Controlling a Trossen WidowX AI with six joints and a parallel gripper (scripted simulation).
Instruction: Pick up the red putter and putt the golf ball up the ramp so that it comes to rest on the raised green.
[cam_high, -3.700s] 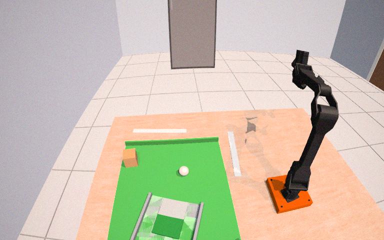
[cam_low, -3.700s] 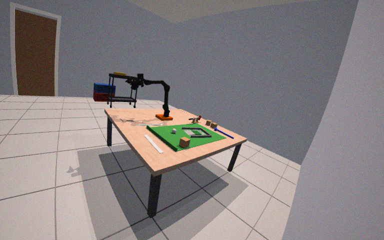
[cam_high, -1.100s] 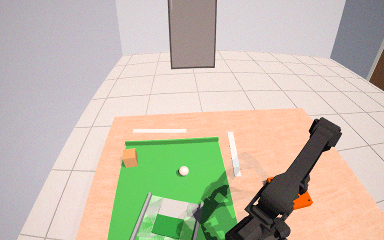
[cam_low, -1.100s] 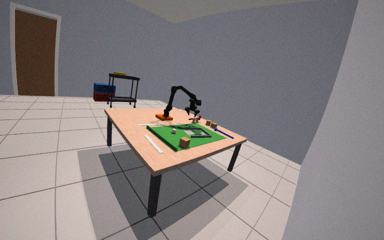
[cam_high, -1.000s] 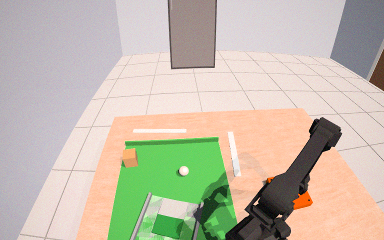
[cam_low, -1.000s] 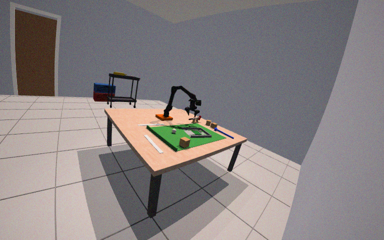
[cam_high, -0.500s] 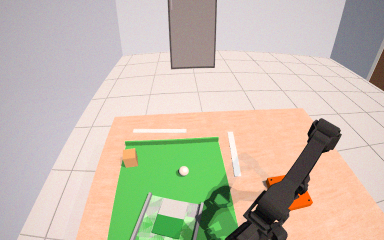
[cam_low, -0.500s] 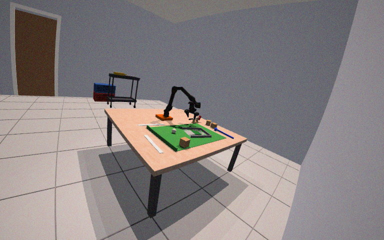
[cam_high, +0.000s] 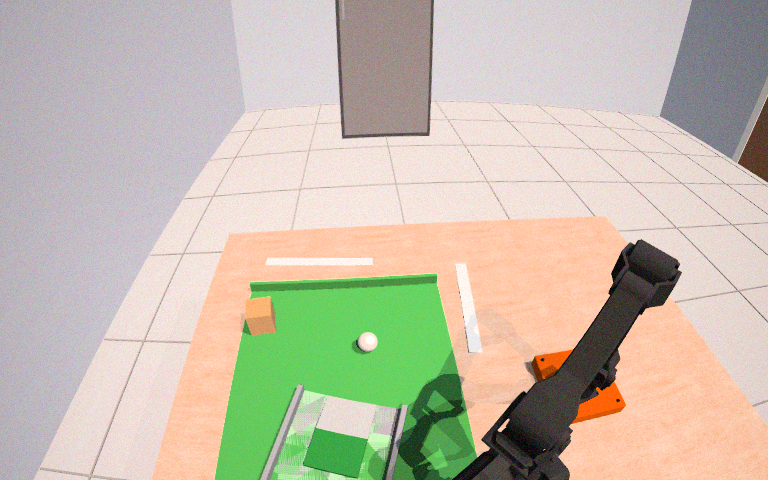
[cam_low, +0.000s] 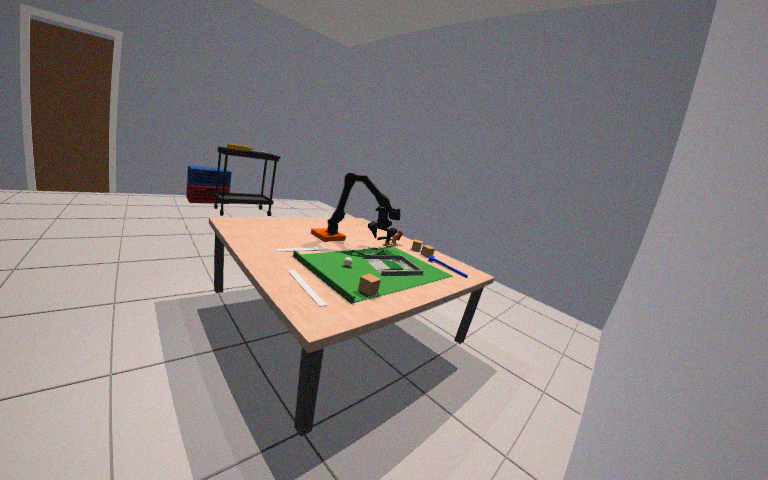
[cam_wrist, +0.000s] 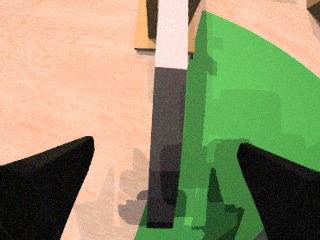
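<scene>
Right now the red putter is 1 cm behind my gripper tip, 11 cm to the left of it and 1 cm above it. The rest, counted from my gripper tip: green mat 19 cm ahead, 29 cm to the right, 5 cm below; then tan stand 1 cm behind, 13 cm to the left, 1 cm below; then blue putter 41 cm ahead, 13 cm to the left, 3 cm below.
</scene>
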